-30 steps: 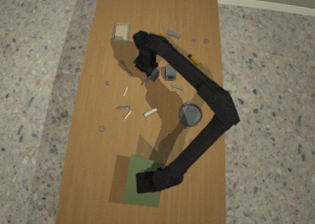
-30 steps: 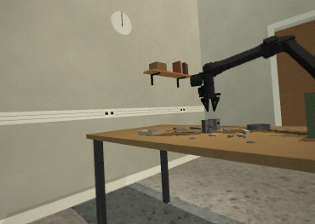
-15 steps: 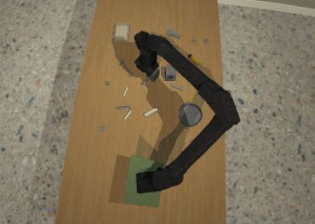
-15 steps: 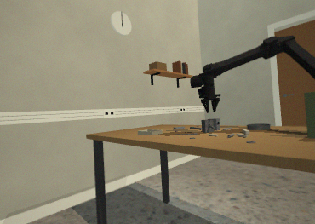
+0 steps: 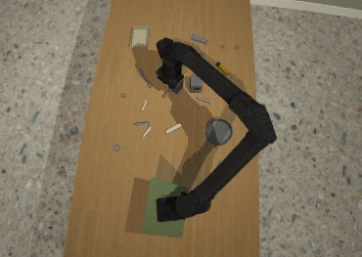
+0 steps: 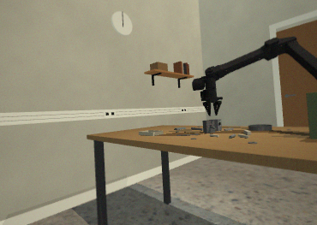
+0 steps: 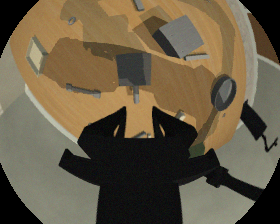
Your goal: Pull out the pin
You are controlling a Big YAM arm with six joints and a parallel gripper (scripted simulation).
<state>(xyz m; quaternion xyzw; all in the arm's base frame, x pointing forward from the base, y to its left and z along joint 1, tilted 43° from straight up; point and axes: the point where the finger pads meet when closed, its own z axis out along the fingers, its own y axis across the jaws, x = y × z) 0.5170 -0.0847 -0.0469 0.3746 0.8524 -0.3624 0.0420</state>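
Right now my hand is 1 cm short of the slim grey pin and 7 cm above it. Also, from my hand: shallow tray: 34 cm ahead, 14 cm to the left, 10 cm below; then round dish: 20 cm behind, 21 cm to the right, 9 cm below; then white stick: 17 cm behind, 1 cm to the right, 10 cm below.
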